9 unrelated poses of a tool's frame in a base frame.
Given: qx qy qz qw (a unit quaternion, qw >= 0); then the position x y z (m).
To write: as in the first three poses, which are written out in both.
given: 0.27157, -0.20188, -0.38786, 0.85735, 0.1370, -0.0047, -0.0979
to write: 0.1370, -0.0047, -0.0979, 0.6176, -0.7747, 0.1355, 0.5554, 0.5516, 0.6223
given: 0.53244, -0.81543, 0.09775, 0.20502, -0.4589, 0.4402, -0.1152
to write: -0.4589, 0.4402, -0.1152, -0.3490, -0.8282, 0.4384, -0.9084, 0.4139, 0.0589
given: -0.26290, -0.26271, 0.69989, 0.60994, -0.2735, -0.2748, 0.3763
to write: -0.2735, -0.2748, 0.3763, -0.1177, 0.9919, -0.0475, -0.7156, -0.1179, -0.6884
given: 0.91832, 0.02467, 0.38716, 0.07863, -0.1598, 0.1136, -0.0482
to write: -0.1598, 0.1136, -0.0482, 0.6990, 0.1062, 0.7072, -0.0156, -0.9864, 0.1635
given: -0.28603, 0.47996, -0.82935, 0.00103, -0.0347, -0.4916, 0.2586
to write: -0.0347, -0.4916, 0.2586, -0.8364, -0.2763, 0.4735, -0.2729, -0.5393, -0.7967
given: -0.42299, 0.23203, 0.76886, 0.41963, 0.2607, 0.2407, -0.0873
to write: 0.2607, 0.2407, -0.0873, -0.2900, 0.4490, -0.8452, -0.8416, -0.5401, 0.0018
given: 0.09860, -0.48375, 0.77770, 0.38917, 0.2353, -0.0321, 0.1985
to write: 0.2353, -0.0321, 0.1985, -0.6777, 0.5099, 0.5299, -0.7007, -0.2291, -0.6757
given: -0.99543, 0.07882, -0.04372, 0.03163, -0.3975, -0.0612, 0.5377
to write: -0.3975, -0.0612, 0.5377, 0.9838, -0.1597, 0.0821, -0.1542, -0.9856, -0.0699
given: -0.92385, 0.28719, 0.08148, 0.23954, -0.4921, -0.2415, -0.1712
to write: -0.4921, -0.2415, -0.1712, 0.8218, -0.4916, -0.2881, -0.5697, -0.7203, -0.3958
